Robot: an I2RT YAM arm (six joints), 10 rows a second.
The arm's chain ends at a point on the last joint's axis. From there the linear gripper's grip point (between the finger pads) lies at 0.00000 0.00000 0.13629 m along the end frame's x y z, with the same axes.
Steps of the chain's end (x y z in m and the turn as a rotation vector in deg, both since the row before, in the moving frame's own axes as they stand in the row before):
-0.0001 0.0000 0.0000 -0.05 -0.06 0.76
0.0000 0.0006 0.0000 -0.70 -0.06 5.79
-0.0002 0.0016 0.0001 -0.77 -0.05 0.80
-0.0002 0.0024 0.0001 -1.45 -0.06 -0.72
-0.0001 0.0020 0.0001 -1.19 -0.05 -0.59
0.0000 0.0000 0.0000 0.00 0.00 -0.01
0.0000 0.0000 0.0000 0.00 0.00 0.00
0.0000 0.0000 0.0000 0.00 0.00 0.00
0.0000 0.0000 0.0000 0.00 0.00 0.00
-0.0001 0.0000 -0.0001 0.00 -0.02 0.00
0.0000 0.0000 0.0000 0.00 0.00 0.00
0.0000 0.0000 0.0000 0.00 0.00 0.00
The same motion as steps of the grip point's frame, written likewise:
-0.0002 0.0001 0.0000 -0.05 -0.06 0.76
-0.0002 0.0023 0.0000 -0.70 -0.06 5.79
-0.0003 0.0034 0.0001 -0.77 -0.05 0.80
-0.0003 0.0058 0.0001 -1.45 -0.06 -0.72
-0.0002 0.0048 0.0001 -1.19 -0.05 -0.59
0.0000 0.0000 0.0000 0.00 0.00 -0.01
0.0000 0.0000 0.0000 0.00 0.00 0.00
0.0000 0.0000 0.0000 0.00 0.00 0.00
0.0000 0.0000 0.0000 0.00 0.00 0.00
-0.0001 0.0000 -0.0001 0.00 -0.02 0.00
0.0000 0.0000 0.0000 0.00 0.00 0.00
0.0000 0.0000 0.0000 0.00 0.00 0.00

